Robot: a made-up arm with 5 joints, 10 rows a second.
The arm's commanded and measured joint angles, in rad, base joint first. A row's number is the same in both.
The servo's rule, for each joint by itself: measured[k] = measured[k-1] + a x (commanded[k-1-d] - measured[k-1]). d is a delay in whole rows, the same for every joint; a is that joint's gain. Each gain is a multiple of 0.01, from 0.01 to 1. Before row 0 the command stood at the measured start. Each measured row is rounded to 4 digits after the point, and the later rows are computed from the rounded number. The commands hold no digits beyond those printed.
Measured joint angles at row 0:
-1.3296, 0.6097, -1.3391, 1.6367, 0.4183
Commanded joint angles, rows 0 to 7:
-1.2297, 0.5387, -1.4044, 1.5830, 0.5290
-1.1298, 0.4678, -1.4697, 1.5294, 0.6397
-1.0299, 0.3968, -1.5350, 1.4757, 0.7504
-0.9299, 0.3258, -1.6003, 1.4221, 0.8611
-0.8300, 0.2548, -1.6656, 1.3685, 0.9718
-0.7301, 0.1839, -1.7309, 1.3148, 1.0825
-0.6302, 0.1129, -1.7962, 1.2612, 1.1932
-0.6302, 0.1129, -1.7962, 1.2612, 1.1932
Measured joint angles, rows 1 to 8:
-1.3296, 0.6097, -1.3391, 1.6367, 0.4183
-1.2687, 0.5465, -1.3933, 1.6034, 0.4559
-1.1840, 0.4765, -1.4567, 1.5575, 0.5184
-1.0900, 0.4056, -1.5217, 1.5068, 0.5973
-0.9923, 0.3346, -1.5869, 1.4543, 0.6870
-0.8933, 0.2636, -1.6522, 1.4011, 0.7838
-0.7937, 0.1927, -1.7175, 1.3476, 0.8854
-0.6940, 0.1217, -1.7828, 1.2940, 0.9901
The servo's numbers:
d 1
a 0.61 0.89 0.83 0.62 0.34

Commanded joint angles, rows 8 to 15:
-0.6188, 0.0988, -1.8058, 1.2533, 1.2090
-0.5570, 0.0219, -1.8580, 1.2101, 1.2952
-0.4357, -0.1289, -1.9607, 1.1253, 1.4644
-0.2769, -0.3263, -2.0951, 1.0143, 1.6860
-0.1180, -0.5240, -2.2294, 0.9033, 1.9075
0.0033, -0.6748, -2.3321, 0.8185, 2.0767
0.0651, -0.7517, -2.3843, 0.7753, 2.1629
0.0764, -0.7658, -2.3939, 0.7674, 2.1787
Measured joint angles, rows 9 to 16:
-0.6551, 0.1139, -1.7939, 1.2737, 1.0592
-0.6330, 0.1005, -1.8038, 1.2611, 1.1101
-0.5866, 0.0305, -1.8488, 1.2295, 1.1730
-0.4946, -0.1114, -1.9417, 1.1649, 1.2721
-0.3618, -0.3027, -2.0690, 1.0715, 1.4128
-0.2131, -0.4997, -2.2021, 0.9672, 1.5810
-0.0811, -0.6555, -2.3100, 0.8750, 1.7495
0.0081, -0.7411, -2.3717, 0.8132, 1.8901

